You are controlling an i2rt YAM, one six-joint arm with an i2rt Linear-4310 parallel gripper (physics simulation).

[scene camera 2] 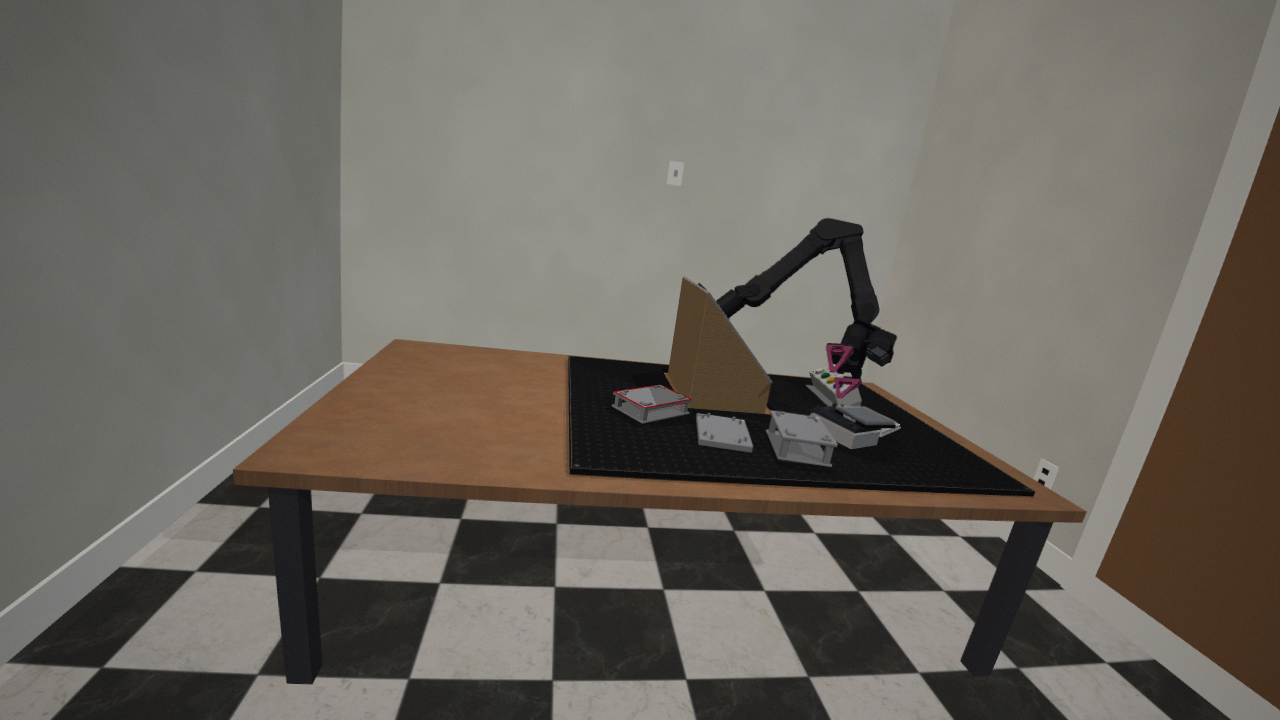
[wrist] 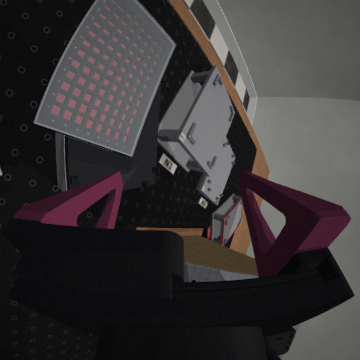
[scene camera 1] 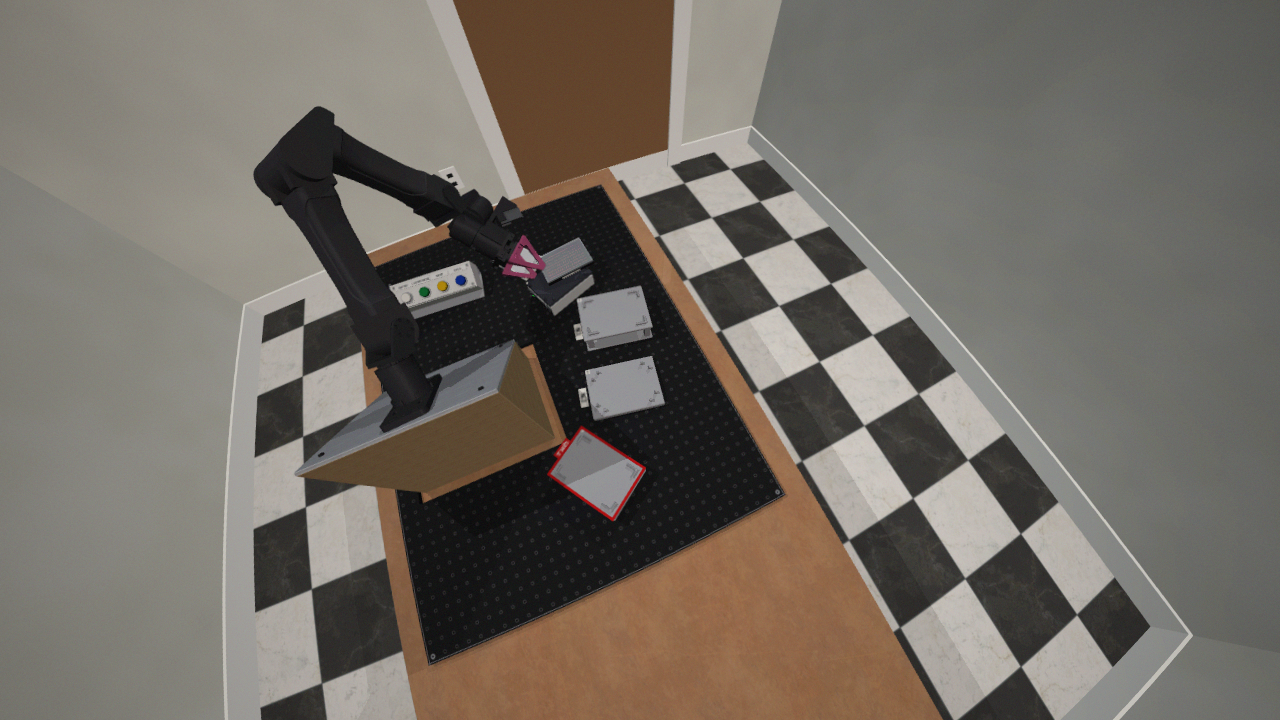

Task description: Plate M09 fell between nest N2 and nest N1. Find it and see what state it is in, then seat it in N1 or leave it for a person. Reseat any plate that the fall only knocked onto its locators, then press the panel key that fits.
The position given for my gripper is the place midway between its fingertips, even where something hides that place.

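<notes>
White button box (scene camera 1: pixel 407 292). Grey station N2 (scene camera 1: pixel 626 387) (wrist: pixel 211 187). Dark device (scene camera 1: pixel 557 296) (scene camera 2: pixel 844 431) (wrist: pixel 77 162). My gripper (scene camera 1: pixel 539 272) (scene camera 2: pixel 835 385) (wrist: pixel 180 177), open, holding nothing.
</notes>
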